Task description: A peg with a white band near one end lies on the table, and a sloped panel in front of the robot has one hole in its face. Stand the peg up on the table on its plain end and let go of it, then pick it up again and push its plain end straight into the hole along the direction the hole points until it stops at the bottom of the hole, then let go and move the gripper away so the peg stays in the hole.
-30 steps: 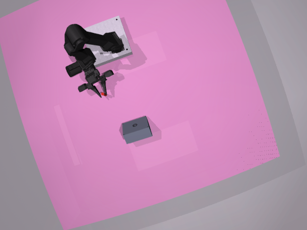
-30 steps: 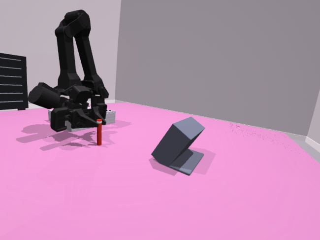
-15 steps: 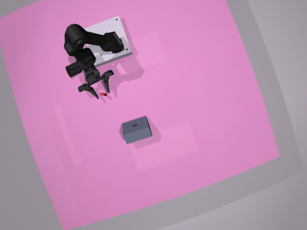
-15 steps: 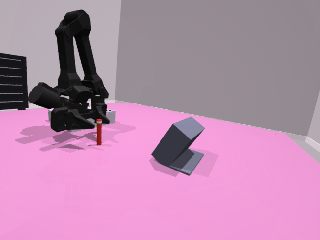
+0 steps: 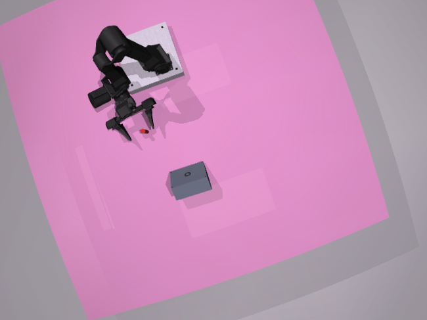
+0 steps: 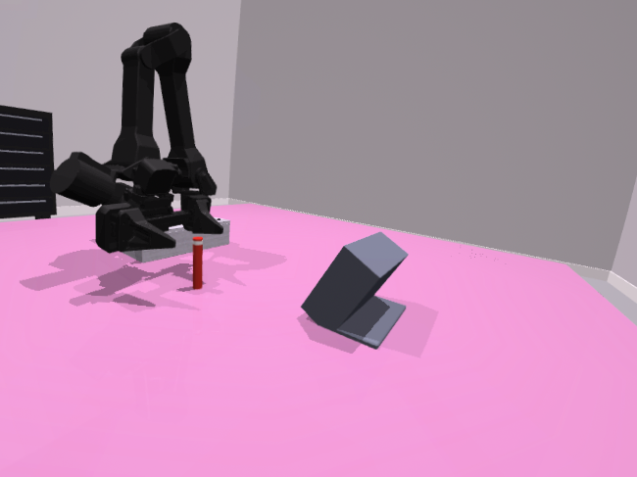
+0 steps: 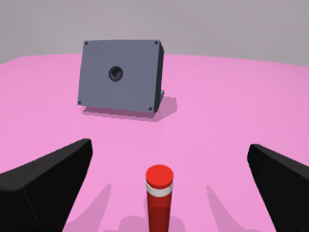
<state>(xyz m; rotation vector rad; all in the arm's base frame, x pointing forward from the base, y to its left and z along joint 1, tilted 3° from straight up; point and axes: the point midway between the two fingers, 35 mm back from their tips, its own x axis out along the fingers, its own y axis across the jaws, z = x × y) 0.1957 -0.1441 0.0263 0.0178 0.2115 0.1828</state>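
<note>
Right now the red peg is 30 mm below my gripper tip and 10 mm behind it. The rest, counted from my gripper tip: grey foot: 230 mm ahead, 110 mm to the left, 80 mm below; sloped panel: 200 mm ahead, 110 mm to the left, 30 mm below.
</note>
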